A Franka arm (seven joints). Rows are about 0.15 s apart.
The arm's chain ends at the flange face. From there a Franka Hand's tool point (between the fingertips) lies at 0.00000 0.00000 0.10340 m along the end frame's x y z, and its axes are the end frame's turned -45 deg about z.
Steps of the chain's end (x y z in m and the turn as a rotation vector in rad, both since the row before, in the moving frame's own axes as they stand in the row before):
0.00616 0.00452 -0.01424 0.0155 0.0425 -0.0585
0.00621 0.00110 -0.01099 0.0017 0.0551 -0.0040
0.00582 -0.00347 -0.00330 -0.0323 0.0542 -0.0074
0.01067 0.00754 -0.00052 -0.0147 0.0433 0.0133
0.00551 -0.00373 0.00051 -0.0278 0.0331 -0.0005
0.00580 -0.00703 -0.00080 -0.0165 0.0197 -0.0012
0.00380 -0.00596 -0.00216 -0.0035 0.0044 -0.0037
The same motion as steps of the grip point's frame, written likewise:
0.00545 0.00940 -0.01435 -0.0191 0.0410 -0.0585
0.00777 0.00906 -0.01115 -0.0378 0.0402 -0.0040
0.00819 0.00798 -0.00351 -0.0612 0.0155 -0.0074
0.00428 0.01713 -0.00063 -0.0410 0.0202 0.0133
0.00692 0.00571 0.00041 -0.0431 0.0037 -0.0005
0.00931 0.00178 -0.00083 -0.0256 0.0023 -0.0012
0.00697 -0.00095 -0.00216 -0.0056 0.0006 -0.0037

